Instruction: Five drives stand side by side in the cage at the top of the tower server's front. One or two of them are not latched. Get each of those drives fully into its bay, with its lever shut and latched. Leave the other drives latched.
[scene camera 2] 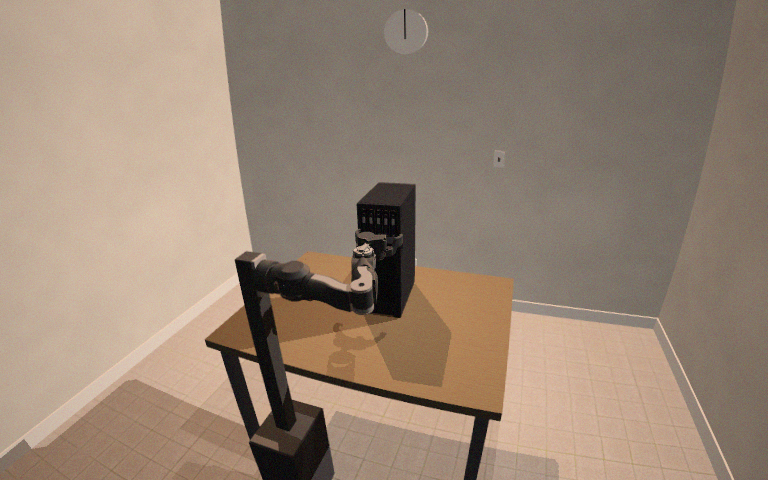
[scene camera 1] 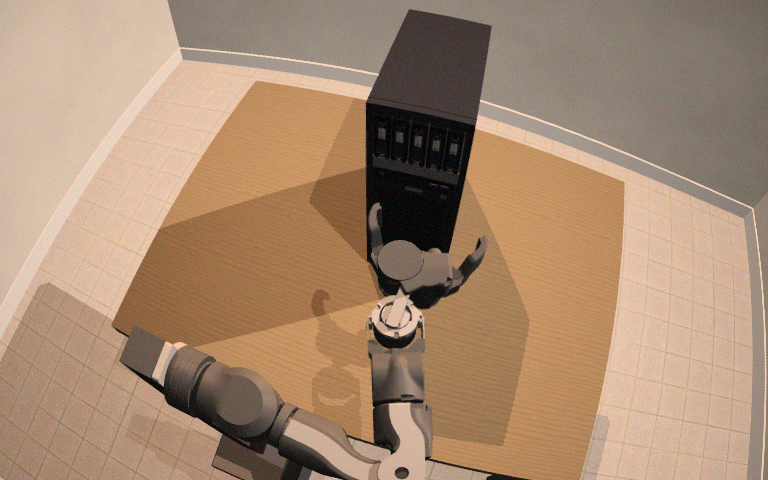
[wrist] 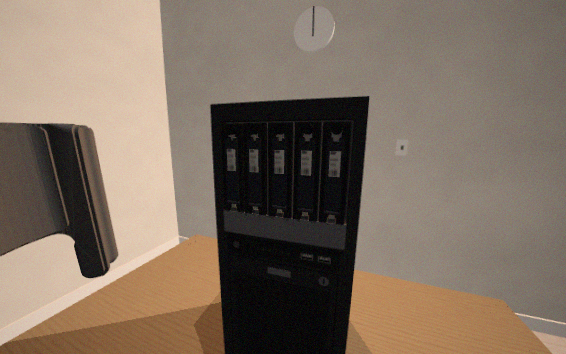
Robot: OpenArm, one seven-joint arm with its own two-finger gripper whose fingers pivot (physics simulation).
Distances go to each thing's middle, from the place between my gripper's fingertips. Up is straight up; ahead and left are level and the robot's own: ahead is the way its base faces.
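I see the black tower server (scene camera 1: 434,71), and it is 190 mm below my hand, 70 mm to the left of it and 320 mm ahead of it.
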